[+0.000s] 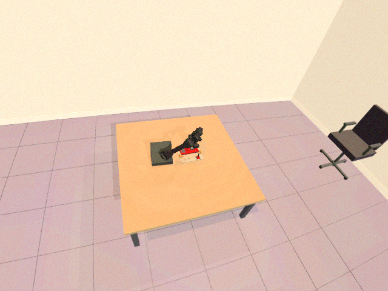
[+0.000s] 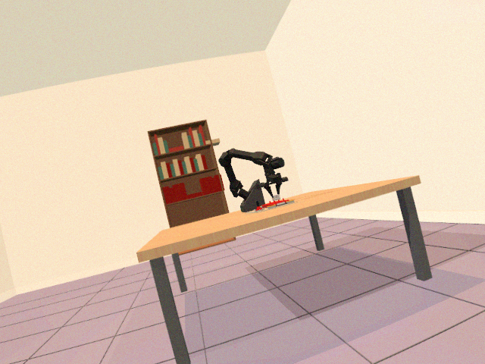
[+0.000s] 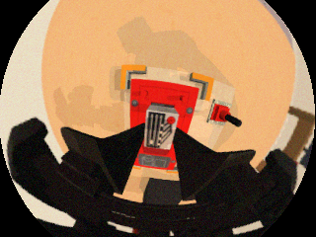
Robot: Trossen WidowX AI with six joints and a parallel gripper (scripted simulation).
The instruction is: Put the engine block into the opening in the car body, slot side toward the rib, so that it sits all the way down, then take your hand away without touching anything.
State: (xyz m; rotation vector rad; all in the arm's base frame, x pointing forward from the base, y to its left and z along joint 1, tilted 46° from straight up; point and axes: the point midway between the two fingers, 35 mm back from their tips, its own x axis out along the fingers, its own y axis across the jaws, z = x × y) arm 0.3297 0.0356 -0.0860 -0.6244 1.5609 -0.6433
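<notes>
The pale flat plate lies 3 cm behind my gripper tip, 3 cm to the right of it and 5 cm below it. From my gripper tip the other things lie so: grey engine block (1 cm below).
</notes>
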